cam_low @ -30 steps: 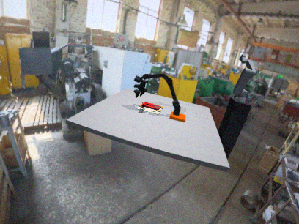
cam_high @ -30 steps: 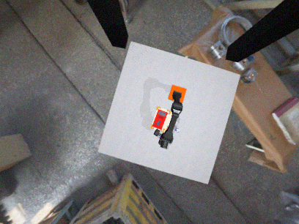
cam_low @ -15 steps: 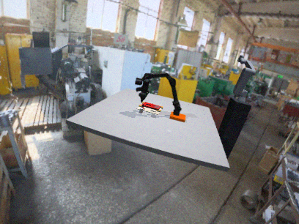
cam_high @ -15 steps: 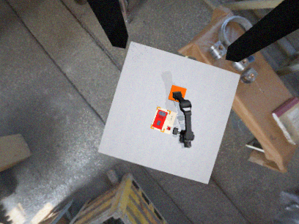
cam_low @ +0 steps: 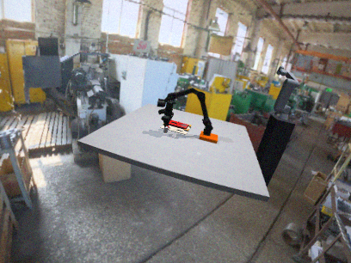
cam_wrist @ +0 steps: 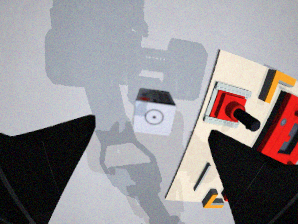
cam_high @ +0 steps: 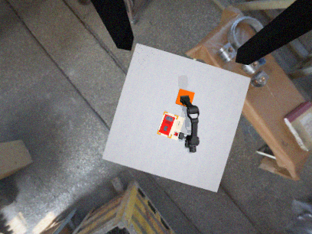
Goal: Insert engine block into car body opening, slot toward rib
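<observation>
Right now my gripper tip is 40 mm above the engine block.
</observation>
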